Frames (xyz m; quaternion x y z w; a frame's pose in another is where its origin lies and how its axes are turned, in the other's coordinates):
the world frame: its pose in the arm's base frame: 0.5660 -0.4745 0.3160 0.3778 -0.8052 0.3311 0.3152
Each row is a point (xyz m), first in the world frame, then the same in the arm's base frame.
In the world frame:
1: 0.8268 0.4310 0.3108
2: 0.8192 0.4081 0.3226
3: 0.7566 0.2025 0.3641
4: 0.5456 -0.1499 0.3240
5: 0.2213 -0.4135 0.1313
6: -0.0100 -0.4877 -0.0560
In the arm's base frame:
1: -0.2927 -0.8312 0.6344
2: -0.2731 -0.8486 0.6286
3: -0.0835 -0.9574 0.6176
4: 0.3236 -1.0167 0.5851
5: 0.7559 -0.8690 0.5293
6: 0.9841 -0.6689 0.4849

